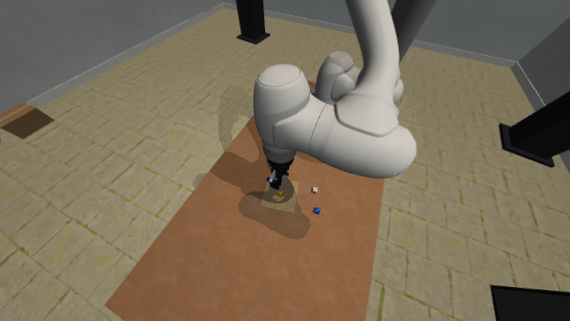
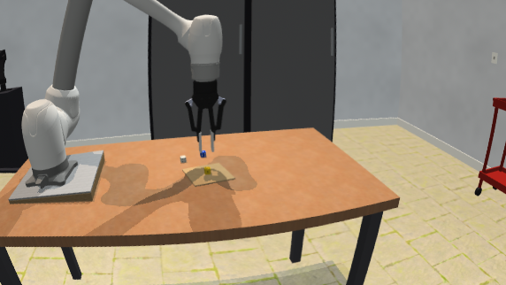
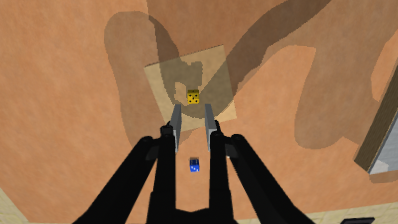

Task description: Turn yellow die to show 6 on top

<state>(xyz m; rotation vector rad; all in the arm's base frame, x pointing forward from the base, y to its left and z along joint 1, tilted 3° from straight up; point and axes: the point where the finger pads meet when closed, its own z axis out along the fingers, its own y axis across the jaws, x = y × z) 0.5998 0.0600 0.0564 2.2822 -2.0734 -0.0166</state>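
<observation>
My hand is 10 cm above the yellow die. Also, from my hand: tan mat: 11 cm below; blue die: 17 cm to the left, 11 cm below, 2 cm behind; white die: 12 cm to the left, 11 cm below, 9 cm behind.
</observation>
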